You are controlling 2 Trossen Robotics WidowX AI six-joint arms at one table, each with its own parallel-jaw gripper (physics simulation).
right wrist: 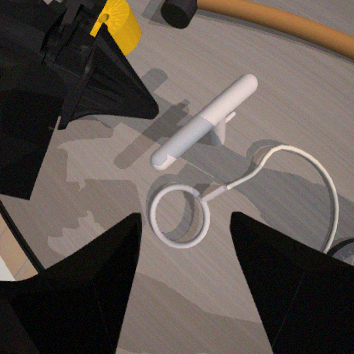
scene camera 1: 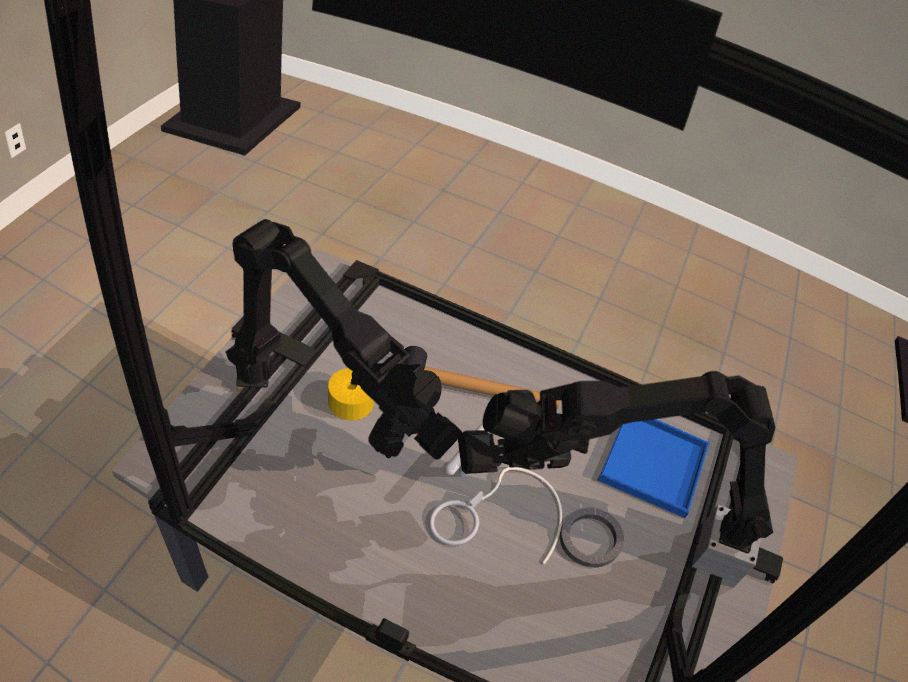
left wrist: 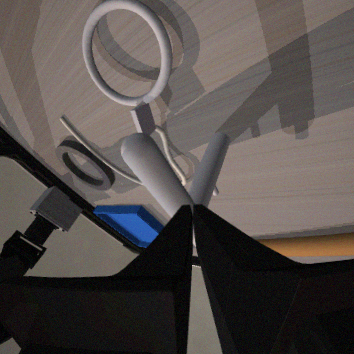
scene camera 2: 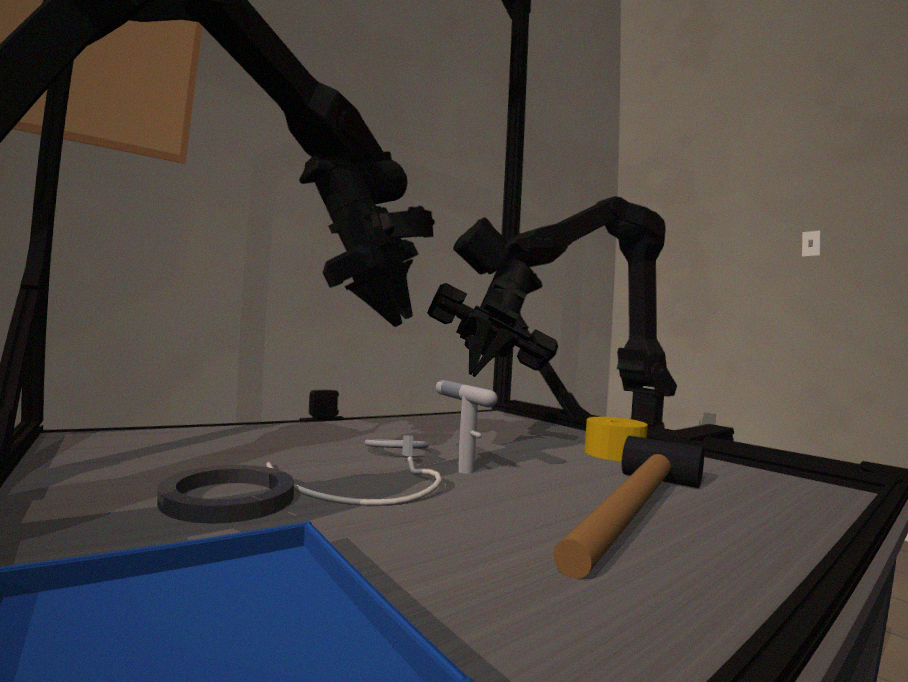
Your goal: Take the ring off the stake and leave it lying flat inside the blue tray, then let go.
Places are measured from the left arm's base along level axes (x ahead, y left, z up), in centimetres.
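Pixels of known places: left gripper, fingertip midpoint: (right wrist: 155, 112) (left wrist: 191, 212) (scene camera 2: 472, 374); right gripper, fingertip midpoint: (right wrist: 186, 220) (scene camera 1: 489, 460) (scene camera 2: 404, 321); left arm's base at its link origin: (scene camera 1: 253, 374); right arm's base at its link origin: (scene camera 1: 736, 534) (left wrist: 46, 220).
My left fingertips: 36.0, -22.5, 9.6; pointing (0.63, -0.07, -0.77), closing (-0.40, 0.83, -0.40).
Observation:
For each thing: its top centre in the pictures, then the offset to it from my left fingertips, as dx, dy, dz. "pt": a spot on its surface instead.
- pale ring at its top centre: (left wrist: 113, 86) (right wrist: 183, 211) (scene camera 2: 400, 426) (scene camera 1: 461, 510) +3.1, -8.9, -7.7
- white cord at a spot on its surface: (scene camera 2: 367, 502) pt +21.3, -1.8, -11.2
- T-shaped stake at its top centre: (left wrist: 175, 219) (right wrist: 202, 117) (scene camera 2: 464, 384) (scene camera 1: 468, 445) +4.1, +0.5, -1.0
- blue tray at its top centre: (scene camera 2: 183, 624) (scene camera 1: 658, 457) (left wrist: 136, 233) +44.2, +3.0, -9.4
- dark grey ring at its top centre: (scene camera 2: 228, 482) (scene camera 1: 593, 535) (left wrist: 82, 169) +27.3, -13.5, -10.1
- yellow cylinder at its top centre: (scene camera 2: 616, 421) (scene camera 1: 351, 385) (right wrist: 103, 17) -16.1, +18.0, -6.6
- hammer at its top centre: (scene camera 2: 636, 462) (left wrist: 307, 266) (scene camera 1: 481, 375) +9.6, +21.4, -6.6
A pale ring (scene camera 1: 453, 543) (scene camera 2: 385, 443) (left wrist: 166, 57) (right wrist: 154, 216) with a small block and white cord (scene camera 1: 558, 506) (scene camera 2: 367, 502) is off the T-shaped stake (scene camera 1: 452, 463) (scene camera 2: 467, 436) (left wrist: 155, 167) (right wrist: 200, 127). It lies nearly flat, low over the table beside it. The blue tray (scene camera 1: 653, 466) (scene camera 2: 161, 616) (left wrist: 130, 222) is empty. My left gripper (scene camera 2: 474, 372) (left wrist: 191, 212) is shut and empty, just above the stake's crossbar. My right gripper (scene camera 2: 400, 321) (right wrist: 186, 220) is part open and empty, high above the table. Its fingertips are hidden in scene camera 1.
A dark grey ring (scene camera 1: 567, 539) (scene camera 2: 227, 510) lies between the cord and the tray. A yellow cylinder (scene camera 1: 350, 396) (scene camera 2: 615, 438) (right wrist: 122, 30) and a hammer (scene camera 1: 477, 381) (scene camera 2: 616, 513) (right wrist: 280, 17) lie behind the stake in scene camera 1. The two grippers are close together.

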